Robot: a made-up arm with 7 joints.
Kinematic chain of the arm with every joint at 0, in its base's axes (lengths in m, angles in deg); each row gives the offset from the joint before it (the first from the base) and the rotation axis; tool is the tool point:
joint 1: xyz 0 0 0.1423 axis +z
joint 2: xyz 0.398 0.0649 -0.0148 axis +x
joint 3: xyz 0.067 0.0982 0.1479 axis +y
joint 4: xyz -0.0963 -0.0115 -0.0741 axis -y
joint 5: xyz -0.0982 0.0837 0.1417 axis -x
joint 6: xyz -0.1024 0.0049 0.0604 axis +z
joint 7: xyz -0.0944 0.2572 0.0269 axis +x
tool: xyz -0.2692 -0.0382 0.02
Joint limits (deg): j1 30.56..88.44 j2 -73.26..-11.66 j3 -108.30..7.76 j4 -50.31..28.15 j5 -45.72..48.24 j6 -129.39..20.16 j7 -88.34..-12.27
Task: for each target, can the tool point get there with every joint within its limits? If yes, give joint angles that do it. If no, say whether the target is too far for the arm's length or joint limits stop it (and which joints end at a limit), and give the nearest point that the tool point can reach.
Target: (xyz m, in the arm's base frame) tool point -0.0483 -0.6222 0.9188
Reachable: no: joint limits stop it (at a limit: joint 1, joint 2, joint 3, joint 5, joint 6) | nearest point -0.3330 -0.2156 0.5759 | short by 0.603 m
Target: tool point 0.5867 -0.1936 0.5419
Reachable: no: joint limits stop it (at a limit: joint 2, joint 3, joint 5, joint 6) | nearest point 0.5003 -0.1651 -0.1768 | short by 0.724 m
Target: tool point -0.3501 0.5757 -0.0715
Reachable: yes | joints 43.91 -26.09 -84.05 -40.05 -2.85 -47.17 -82.05
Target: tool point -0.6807 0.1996 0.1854
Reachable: yes | joints 75.66 -18.09 -18.87 -17.23 7.08 -33.68 -46.98
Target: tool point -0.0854 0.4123 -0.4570
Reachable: yes | joints 63.36 -58.32 -70.88 -37.59 39.97 -49.11 -70.65
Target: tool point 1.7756 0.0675 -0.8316
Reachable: no: too far | nearest point 0.9347 0.2143 -0.3517 | short by 0.979 m
